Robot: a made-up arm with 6 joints.
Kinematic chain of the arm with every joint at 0, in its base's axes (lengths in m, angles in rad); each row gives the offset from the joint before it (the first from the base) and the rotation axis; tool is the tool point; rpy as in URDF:
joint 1: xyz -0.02 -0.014 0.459 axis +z
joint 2: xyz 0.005 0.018 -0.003 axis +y
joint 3: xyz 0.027 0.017 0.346 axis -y
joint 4: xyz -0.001 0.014 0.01 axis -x
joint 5: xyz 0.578 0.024 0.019 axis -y
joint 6: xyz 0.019 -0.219 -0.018 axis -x
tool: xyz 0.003 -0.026 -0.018 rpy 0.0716 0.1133 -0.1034
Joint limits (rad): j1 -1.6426..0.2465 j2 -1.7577..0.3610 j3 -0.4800..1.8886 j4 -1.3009..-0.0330 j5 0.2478..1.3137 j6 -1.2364..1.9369
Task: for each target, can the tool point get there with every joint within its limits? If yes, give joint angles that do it. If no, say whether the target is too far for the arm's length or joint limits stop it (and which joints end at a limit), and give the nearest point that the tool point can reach.
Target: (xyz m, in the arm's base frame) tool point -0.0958 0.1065 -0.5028
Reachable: no: joint limits stop it (at a limit: joint 1, joint 2, joint 3, joint 4, joint 5) | nearest point 0.3712 0.0811 0.1803 | short by 0.828 m
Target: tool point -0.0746 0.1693 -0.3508
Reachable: no: joint limits stop it (at a limit: joint 1, joint 2, joint 3, joint 4, joint 5) | nearest point 0.3715 0.0838 0.1804 | short by 0.699 m
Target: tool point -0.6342 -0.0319 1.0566
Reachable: yes | joints -0.1805 -1.5001 0.7287 -0.8028 0.6737 1.1484
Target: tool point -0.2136 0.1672 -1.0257
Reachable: no: too far | nearest point -0.6313 0.5582 0.0970 | short by 1.260 m
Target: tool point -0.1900 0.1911 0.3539
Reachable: no: joint limits stop it (at a limit: joint 1, joint 2, joint 3, joint 5, joint 6) | nearest point -0.1332 0.0624 0.9319 | short by 0.595 m
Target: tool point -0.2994 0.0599 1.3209
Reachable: yes | joints -0.7043 -0.7863 1.0572 -0.8289 0.7069 1.4611
